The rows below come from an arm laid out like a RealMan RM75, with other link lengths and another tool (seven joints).
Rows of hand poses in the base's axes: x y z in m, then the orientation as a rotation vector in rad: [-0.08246, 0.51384, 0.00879, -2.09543, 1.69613, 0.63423]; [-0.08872, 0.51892, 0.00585, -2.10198, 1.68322, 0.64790]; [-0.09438, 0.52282, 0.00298, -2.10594, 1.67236, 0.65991]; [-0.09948, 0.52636, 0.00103, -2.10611, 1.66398, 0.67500]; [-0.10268, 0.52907, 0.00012, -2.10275, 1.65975, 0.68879]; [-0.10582, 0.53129, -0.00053, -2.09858, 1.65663, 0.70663]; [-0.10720, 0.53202, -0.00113, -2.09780, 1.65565, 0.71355]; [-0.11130, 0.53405, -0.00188, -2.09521, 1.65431, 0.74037]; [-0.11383, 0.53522, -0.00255, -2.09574, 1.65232, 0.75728]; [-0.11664, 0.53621, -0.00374, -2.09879, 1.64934, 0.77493]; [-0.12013, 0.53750, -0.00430, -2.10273, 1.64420, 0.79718]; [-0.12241, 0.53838, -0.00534, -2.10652, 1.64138, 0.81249]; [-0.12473, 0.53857, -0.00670, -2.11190, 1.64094, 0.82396]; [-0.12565, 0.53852, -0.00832, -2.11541, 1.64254, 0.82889]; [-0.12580, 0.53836, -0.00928, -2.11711, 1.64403, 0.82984]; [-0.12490, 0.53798, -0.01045, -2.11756, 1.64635, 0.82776]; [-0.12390, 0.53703, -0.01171, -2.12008, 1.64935, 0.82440]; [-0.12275, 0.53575, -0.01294, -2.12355, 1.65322, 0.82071]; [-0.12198, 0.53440, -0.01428, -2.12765, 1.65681, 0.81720]
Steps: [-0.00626, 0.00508, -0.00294, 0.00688, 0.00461, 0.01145]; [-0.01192, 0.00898, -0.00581, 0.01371, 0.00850, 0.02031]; [-0.01702, 0.01252, -0.00776, 0.02232, 0.01466, 0.02654]; [-0.02022, 0.01523, -0.00867, 0.03046, 0.02103, 0.02883]; [-0.02336, 0.01745, -0.00932, 0.03949, 0.03043, 0.03094]; [-0.02474, 0.01818, -0.00992, 0.04232, 0.03439, 0.03215]; [-0.02884, 0.02021, -0.01067, 0.05147, 0.05102, 0.03609]; [-0.03137, 0.02138, -0.01134, 0.05640, 0.06156, 0.04030]; [-0.03418, 0.02237, -0.01253, 0.06036, 0.07277, 0.04650]; [-0.03767, 0.02366, -0.01309, 0.06594, 0.08639, 0.05496]; [-0.03995, 0.02454, -0.01413, 0.06859, 0.09634, 0.06110]; [-0.04227, 0.02473, -0.01549, 0.06795, 0.10511, 0.06644]; [-0.04319, 0.02468, -0.01711, 0.06589, 0.10991, 0.06865]; [-0.04334, 0.02452, -0.01807, 0.06417, 0.11158, 0.06916]; [-0.04244, 0.02414, -0.01924, 0.06212, 0.11127, 0.06807]; [-0.04144, 0.02319, -0.02050, 0.05807, 0.11086, 0.06762]; [-0.04029, 0.02191, -0.02173, 0.05284, 0.11083, 0.06728]; [-0.03952, 0.02056, -0.02307, 0.04741, 0.11095, 0.06745]
